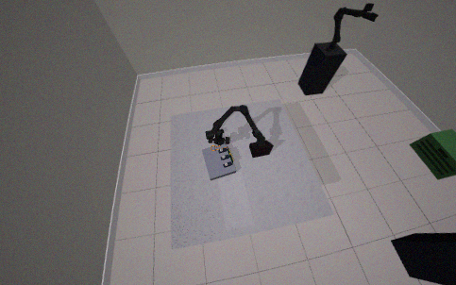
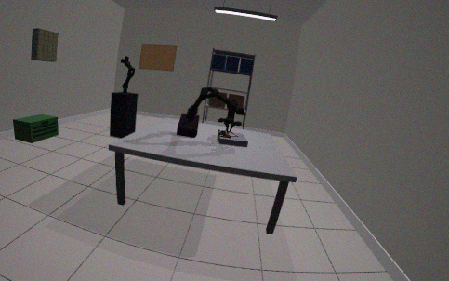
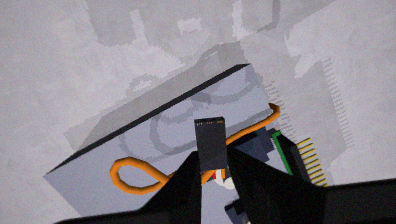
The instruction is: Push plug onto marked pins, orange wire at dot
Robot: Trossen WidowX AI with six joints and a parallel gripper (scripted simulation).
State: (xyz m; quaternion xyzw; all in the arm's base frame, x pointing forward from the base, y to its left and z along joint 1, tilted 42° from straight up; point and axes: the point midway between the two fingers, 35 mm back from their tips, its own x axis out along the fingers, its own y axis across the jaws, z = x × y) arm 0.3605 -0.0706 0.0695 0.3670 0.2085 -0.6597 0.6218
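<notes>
The yellow band lies 100 mm to the left of my gripper tip, 80 mm behind it and 30 mm below it. The rest, counted from my gripper tip: grey printed holder 130 mm to the left, 80 mm below, 80 mm ahead.
</notes>
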